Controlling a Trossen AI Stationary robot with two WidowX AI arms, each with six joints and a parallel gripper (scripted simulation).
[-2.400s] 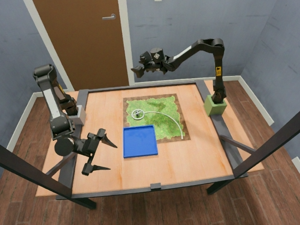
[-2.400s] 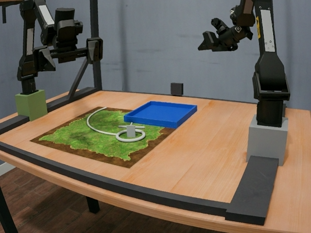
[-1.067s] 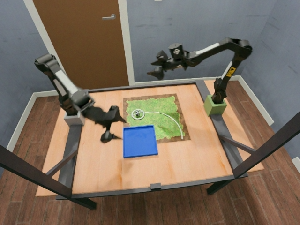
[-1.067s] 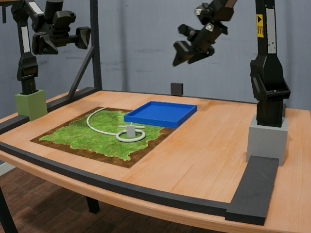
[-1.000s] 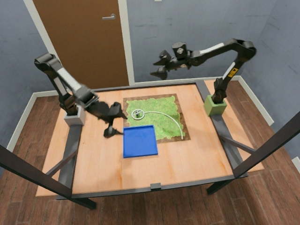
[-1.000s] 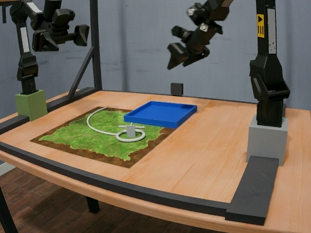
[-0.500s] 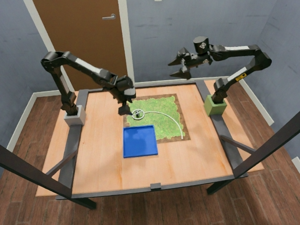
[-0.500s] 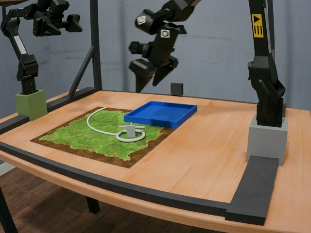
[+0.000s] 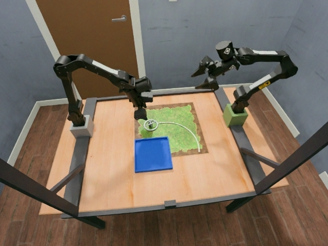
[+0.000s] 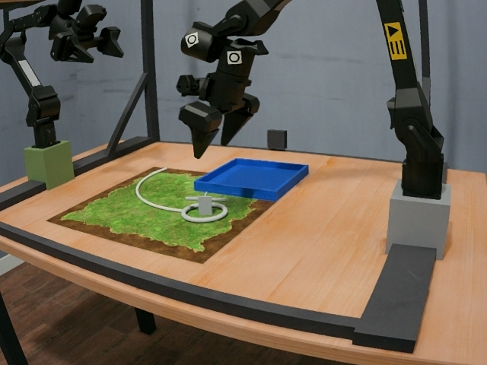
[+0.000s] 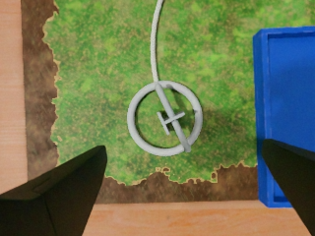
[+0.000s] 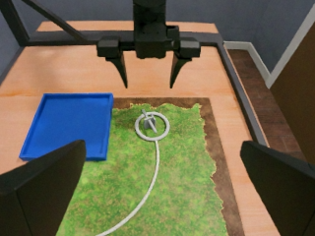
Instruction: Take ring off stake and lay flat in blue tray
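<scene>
Now: the grey stake 1 cm ahead of my left hand, 3 cm to the right of it and 14 cm below it. Round my left hand: ring: 1 cm ahead, 3 cm to the right, 15 cm below; blue tray: 19 cm behind, 3 cm to the right, 14 cm below; green grass mat: 2 cm behind, 13 cm to the right, 16 cm below.
</scene>
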